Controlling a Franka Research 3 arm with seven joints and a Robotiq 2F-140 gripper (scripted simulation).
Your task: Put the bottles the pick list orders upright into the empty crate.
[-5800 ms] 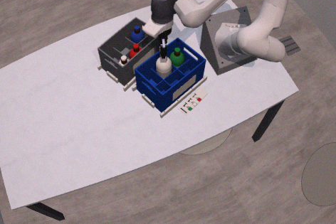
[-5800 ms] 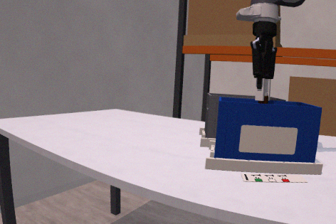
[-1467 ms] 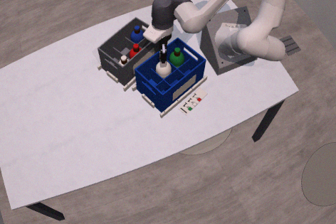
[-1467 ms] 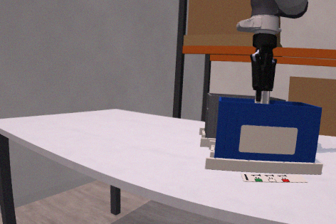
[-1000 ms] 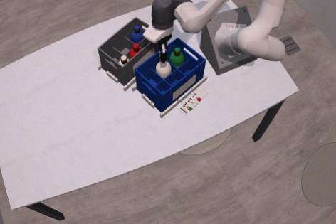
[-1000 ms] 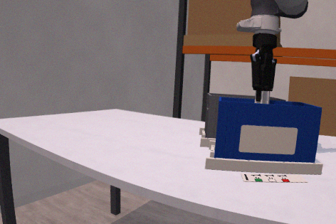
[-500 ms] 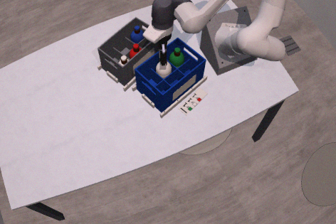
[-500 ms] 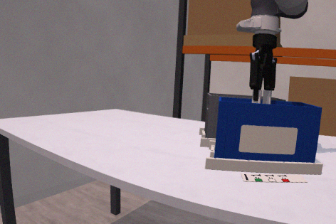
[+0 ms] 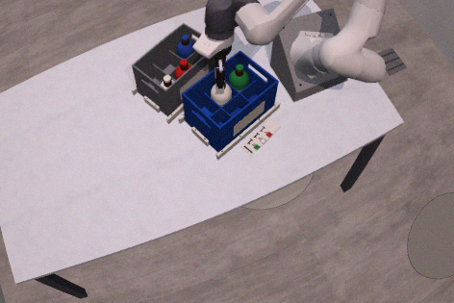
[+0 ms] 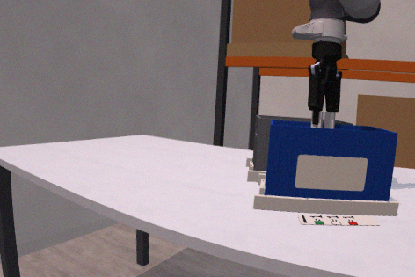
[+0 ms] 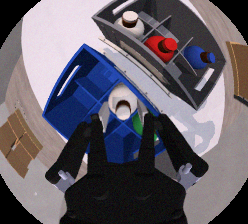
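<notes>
The red bottle is 9 cm ahead of my hand, 13 cm to the right of it and 8 cm below it. Round my hand: green bottle: 9 cm behind, 3 cm to the right, 8 cm below; grey crate: 11 cm ahead, 16 cm to the right, 9 cm below; blue crate: 2 cm behind, 4 cm to the left, 9 cm below.
</notes>
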